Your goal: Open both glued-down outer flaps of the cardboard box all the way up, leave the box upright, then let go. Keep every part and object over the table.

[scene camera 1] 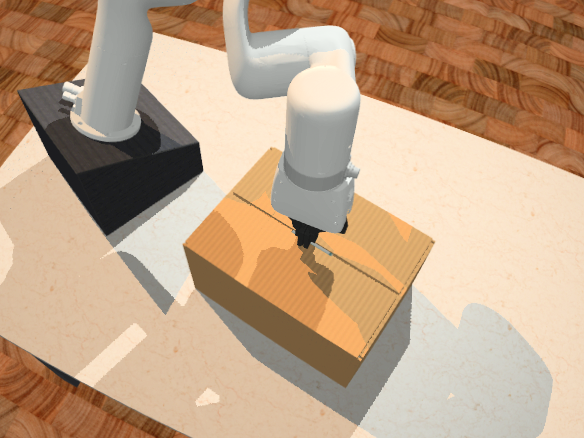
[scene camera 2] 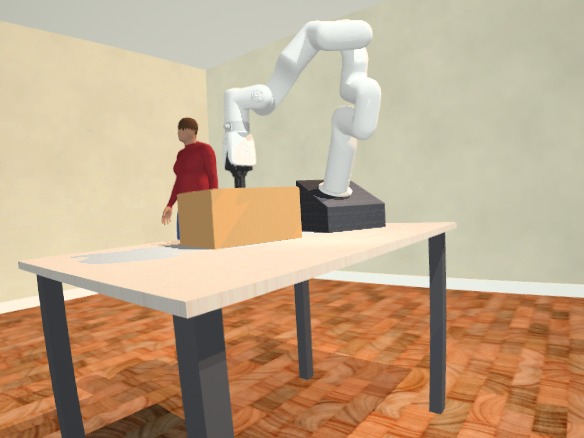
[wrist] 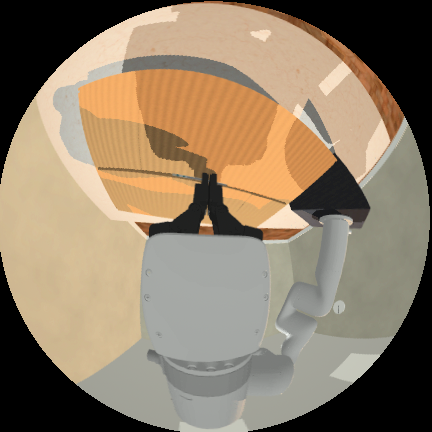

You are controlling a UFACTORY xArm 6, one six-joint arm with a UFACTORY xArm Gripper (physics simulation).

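Seen in the pictures: gripper, fingertip midpoint: (scene camera 1: 306, 239) (wrist: 207, 181); arm's base, origin of the base link: (scene camera 1: 105, 120) (scene camera 2: 334, 190) (wrist: 335, 219).
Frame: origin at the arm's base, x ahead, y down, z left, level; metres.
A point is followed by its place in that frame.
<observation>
The cardboard box (scene camera 1: 270, 315) {x 0.371, y 0.037, z -0.245 m} (scene camera 2: 255, 217) {x 0.455, y 0.071, z -0.041 m} stands upright on the table. Its two outer flaps lie flat: the flap nearer scene camera 1 (scene camera 1: 210, 245) {x 0.265, y -0.012, z -0.185 m} (wrist: 235, 115) {x 0.368, y -0.012, z -0.215 m}, and the far flap (scene camera 1: 380, 230) {x 0.495, y -0.012, z -0.092 m} (wrist: 150, 194) {x 0.477, y -0.012, z -0.118 m}, partly hidden by the arm. A narrow dark seam runs between them. A thin grey-blue strip (scene camera 1: 322, 249) {x 0.419, y 0.004, z -0.138 m} (wrist: 185, 176) {x 0.424, y 0.004, z -0.132 m} lies along the middle of the seam. My gripper (scene camera 1: 303, 244) {x 0.393, y -0.012, z -0.137 m} (scene camera 2: 240, 185) {x 0.393, y -0.012, z -0.137 m} (wrist: 207, 181) {x 0.393, y -0.012, z -0.137 m} is shut, its fingertips together, pointing down at the seam's middle beside the strip. Whether the tips touch the cardboard or dip into the seam, I cannot tell.
The arm's black base block (scene camera 1: 145, 195) {x 0.088, y 0.105, z -0.067 m} (scene camera 2: 355, 217) {x 0.065, y 0.100, z 0.101 m} (wrist: 335, 190) {x 0.074, y 0.039, z -0.088 m} stands on the table (scene camera 1: 475, 200) {x 0.678, y 0.145, z 0.124 m} (scene camera 2: 300, 265) {x 0.746, y 0.144, z 0.259 m} beyond one end of the box. A person in a red top (scene camera 2: 195, 165) stands behind the table in the scene camera 2 view.
</observation>
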